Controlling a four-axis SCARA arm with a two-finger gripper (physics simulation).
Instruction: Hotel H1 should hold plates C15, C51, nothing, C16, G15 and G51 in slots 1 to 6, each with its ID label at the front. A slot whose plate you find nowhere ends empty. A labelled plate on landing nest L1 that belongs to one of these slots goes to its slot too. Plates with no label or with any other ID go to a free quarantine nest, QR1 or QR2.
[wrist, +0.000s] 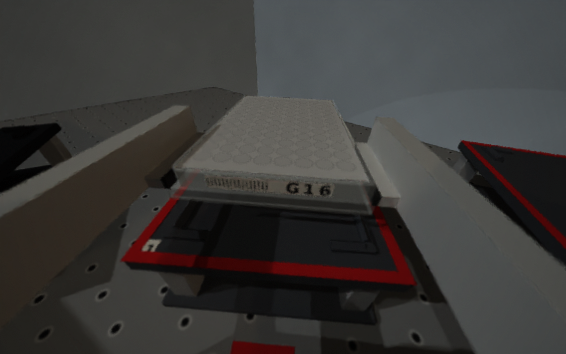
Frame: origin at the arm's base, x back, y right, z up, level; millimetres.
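Seen in the pictures: gripper, between the fingertips: (280, 129).
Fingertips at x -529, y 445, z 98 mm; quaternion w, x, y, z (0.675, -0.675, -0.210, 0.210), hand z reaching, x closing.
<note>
Pixels of each thing's top centre, then the offset from my fingertips to it. "pt": a spot on its surface instead. Level surfaces: height alone.
- dark nest with a red border, centre of its top: (280, 160) dz -31, dx -11, dy +14 mm
- second red-bordered dark nest, a spot on its surface: (530, 195) pt dz -35, dx +134, dy +95 mm
- grey deck, height of its surface: dz -85 mm
A pale, many-welled plate with a clear skirt (280, 140) shows a barcode and the ID G16 on its front edge. It is level between the two finger pads of my gripper (278, 187), which is shut on it. The plate is over a dark nest with a red border (280, 267), close above it or on it; the contact is hidden. The nest's front part shows below the plate, with a pale corner mark at its left. Its red floor tag (263, 348) is cut off at the bottom, so its name cannot be read. Hotel H1 does not show.
A second red-bordered dark nest (530, 195) stands at the right, beyond the right finger. Part of a black nest or stand (30, 134) shows at the left, beyond the left finger. The grey deck (142, 312) has rows of holes.
</note>
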